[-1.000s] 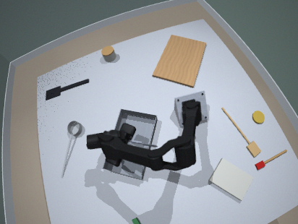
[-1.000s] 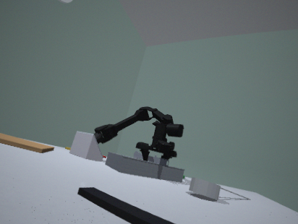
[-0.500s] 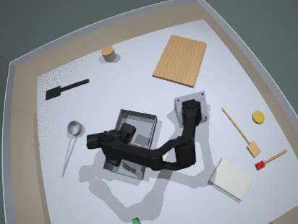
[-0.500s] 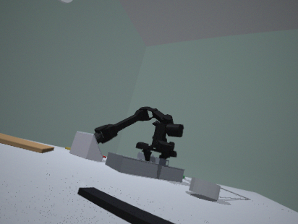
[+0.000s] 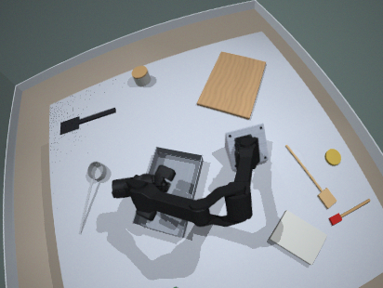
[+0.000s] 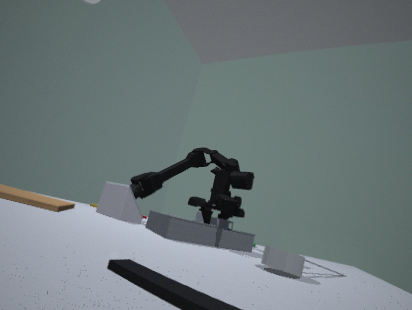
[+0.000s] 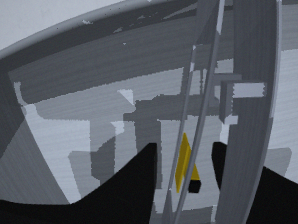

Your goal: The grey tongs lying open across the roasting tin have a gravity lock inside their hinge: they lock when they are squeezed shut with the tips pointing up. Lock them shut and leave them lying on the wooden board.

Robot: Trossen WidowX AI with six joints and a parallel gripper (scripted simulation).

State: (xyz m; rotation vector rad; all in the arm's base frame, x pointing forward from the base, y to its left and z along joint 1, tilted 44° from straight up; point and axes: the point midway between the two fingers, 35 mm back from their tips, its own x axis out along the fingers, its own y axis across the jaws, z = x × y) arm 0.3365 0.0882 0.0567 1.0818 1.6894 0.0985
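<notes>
Right now the grey roasting tin is 30 mm behind my gripper tip and 20 mm to the right of it. From my gripper tip the other things lie so: black spatula 340 mm ahead, 470 mm to the right, 30 mm below; lidded jar 10 mm ahead, 610 mm to the right; white block 440 mm behind, 270 mm to the left, 20 mm below.
</notes>
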